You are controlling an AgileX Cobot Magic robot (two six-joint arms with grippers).
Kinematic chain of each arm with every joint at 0, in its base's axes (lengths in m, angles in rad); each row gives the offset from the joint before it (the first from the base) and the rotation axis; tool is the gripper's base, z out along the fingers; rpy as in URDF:
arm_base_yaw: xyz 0 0 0.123 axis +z
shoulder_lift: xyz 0 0 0 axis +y
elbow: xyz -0.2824 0 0.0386 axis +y
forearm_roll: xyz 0.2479 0 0.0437 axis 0.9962 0 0.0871
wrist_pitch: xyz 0 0 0 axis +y
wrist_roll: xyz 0.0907 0 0.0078 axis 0.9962 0 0.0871
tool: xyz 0 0 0 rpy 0 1.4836 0
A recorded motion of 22 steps. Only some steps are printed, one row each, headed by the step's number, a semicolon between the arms.
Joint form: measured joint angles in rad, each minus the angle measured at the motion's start. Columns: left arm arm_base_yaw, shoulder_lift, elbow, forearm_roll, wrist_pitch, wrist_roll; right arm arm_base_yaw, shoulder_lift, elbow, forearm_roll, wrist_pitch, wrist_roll.
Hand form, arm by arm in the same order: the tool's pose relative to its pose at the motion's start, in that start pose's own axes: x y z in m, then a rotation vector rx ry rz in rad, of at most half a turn. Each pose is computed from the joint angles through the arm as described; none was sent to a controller.
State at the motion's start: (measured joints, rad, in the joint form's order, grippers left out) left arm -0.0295 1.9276 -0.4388 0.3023 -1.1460 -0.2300; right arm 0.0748 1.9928 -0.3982 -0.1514 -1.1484 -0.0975
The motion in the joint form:
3: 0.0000 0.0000 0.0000 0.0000 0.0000 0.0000; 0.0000 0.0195 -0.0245 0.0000 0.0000 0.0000
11: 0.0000 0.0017 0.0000 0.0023 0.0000 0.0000; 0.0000 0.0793 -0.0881 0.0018 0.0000 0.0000
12: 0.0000 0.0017 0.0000 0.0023 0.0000 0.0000; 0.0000 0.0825 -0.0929 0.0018 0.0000 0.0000
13: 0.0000 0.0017 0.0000 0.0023 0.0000 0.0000; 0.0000 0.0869 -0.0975 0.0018 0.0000 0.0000
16: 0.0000 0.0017 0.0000 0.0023 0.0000 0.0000; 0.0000 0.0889 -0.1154 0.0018 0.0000 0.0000
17: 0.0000 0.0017 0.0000 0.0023 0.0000 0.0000; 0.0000 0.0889 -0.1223 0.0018 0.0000 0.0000
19: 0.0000 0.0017 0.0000 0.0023 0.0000 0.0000; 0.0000 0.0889 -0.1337 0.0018 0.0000 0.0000
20: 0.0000 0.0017 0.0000 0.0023 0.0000 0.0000; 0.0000 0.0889 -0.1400 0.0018 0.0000 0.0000
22: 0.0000 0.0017 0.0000 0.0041 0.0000 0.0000; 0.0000 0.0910 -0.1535 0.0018 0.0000 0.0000
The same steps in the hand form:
3: 0.0000 0.0000 0.0000 0.0000 0.0000 0.0000; 0.0002 -0.0009 0.0065 0.0008 -0.0049 -0.0007
11: 0.0005 -0.0001 0.0001 0.0019 0.0021 0.0005; 0.0038 -0.0029 0.0237 0.0030 -0.0084 -0.0005
12: 0.0005 -0.0001 0.0001 0.0019 0.0021 0.0005; 0.0038 -0.0030 0.0249 0.0033 -0.0100 -0.0007
13: 0.0005 -0.0001 0.0001 0.0019 0.0021 0.0005; 0.0041 -0.0032 0.0261 0.0033 -0.0102 -0.0007
16: 0.0005 -0.0001 0.0001 0.0019 0.0021 0.0005; 0.0009 -0.0042 0.0301 0.0058 -0.0258 -0.0029
17: 0.0005 -0.0001 0.0001 0.0019 0.0021 0.0005; -0.0005 -0.0047 0.0315 0.0069 -0.0325 -0.0038
19: 0.0005 -0.0001 0.0001 0.0019 0.0021 0.0005; -0.0030 -0.0054 0.0339 0.0087 -0.0437 -0.0054
20: 0.0005 -0.0001 0.0001 0.0019 0.0021 0.0005; -0.0044 -0.0058 0.0352 0.0097 -0.0498 -0.0063
22: 0.0005 -0.0003 0.0001 0.0035 0.0025 0.0012; -0.0067 -0.0066 0.0381 0.0115 -0.0610 -0.0078

